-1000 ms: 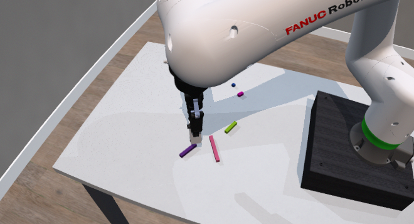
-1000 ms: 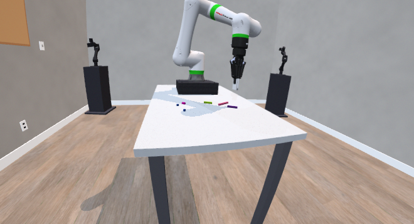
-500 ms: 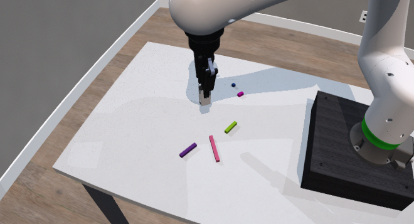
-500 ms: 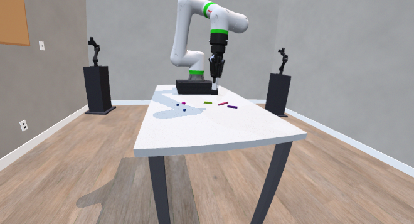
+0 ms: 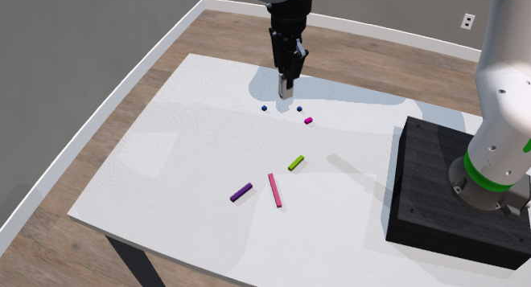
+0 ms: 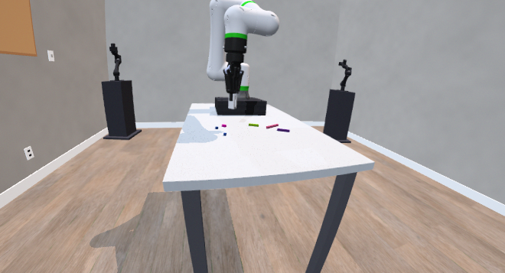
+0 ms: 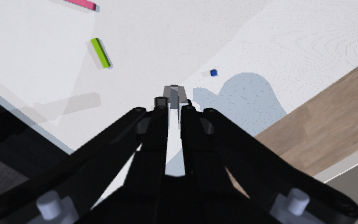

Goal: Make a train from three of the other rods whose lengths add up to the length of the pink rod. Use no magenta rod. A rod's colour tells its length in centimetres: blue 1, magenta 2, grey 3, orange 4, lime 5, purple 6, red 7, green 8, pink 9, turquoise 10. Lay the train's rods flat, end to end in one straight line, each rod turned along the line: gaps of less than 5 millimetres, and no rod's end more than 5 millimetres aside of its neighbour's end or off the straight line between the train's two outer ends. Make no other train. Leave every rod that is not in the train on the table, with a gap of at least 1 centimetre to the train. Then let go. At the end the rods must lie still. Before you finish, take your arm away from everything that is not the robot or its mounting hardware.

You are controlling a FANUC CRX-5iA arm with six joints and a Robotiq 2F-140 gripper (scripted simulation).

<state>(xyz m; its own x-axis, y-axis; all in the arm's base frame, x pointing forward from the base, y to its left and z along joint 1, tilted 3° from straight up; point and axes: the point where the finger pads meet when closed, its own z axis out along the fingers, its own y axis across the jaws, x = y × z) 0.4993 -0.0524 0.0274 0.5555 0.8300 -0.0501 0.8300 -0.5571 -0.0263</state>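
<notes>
The magenta rod is 50 mm behind my hand, 40 mm to the right of it and 130 mm below it. The rest, counted from my hand: grey rod 30 mm below; then lime rod 80 mm behind, 110 mm to the left, 130 mm below; then pink rod 70 mm behind, 210 mm to the left, 130 mm below.
</notes>
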